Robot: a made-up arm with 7 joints.
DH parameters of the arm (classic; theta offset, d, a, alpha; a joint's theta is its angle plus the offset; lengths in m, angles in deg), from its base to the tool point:
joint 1: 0 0.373 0 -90
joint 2: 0 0 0 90
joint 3: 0 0.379 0.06 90
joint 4: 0 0 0.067 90
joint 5: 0 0.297 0 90
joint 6: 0 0 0.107 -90
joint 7: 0 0.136 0 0
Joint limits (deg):
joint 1: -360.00..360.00
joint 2: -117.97..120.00
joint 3: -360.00..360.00
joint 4: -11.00..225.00
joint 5: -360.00..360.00
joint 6: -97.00..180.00
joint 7: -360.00..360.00
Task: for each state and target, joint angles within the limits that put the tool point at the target. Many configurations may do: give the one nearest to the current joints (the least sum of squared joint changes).
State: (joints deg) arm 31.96 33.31 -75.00 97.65 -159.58 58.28 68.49
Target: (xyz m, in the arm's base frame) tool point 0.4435 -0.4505 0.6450
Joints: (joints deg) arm 10.33 38.66 -76.63 83.43 -159.08 53.35 68.49
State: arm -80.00 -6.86 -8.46 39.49 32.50 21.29 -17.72
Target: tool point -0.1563 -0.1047 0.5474
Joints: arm -110.95 -62.78 -18.74 10.37 37.40 21.39 -17.72
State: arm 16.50 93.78 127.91 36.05 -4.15 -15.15 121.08
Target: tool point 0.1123 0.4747 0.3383
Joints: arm 8.01 107.74 94.85 34.27 6.78 -20.46 121.08
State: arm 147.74 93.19 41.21 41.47 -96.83 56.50 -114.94
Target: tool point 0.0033 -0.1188 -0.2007
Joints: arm 173.25 120.00 18.53 67.32 -101.77 55.06 -114.94
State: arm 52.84 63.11 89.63 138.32 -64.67 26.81 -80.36
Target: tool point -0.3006 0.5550 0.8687
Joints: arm 76.52 49.38 95.44 119.55 -66.10 27.20 -80.36
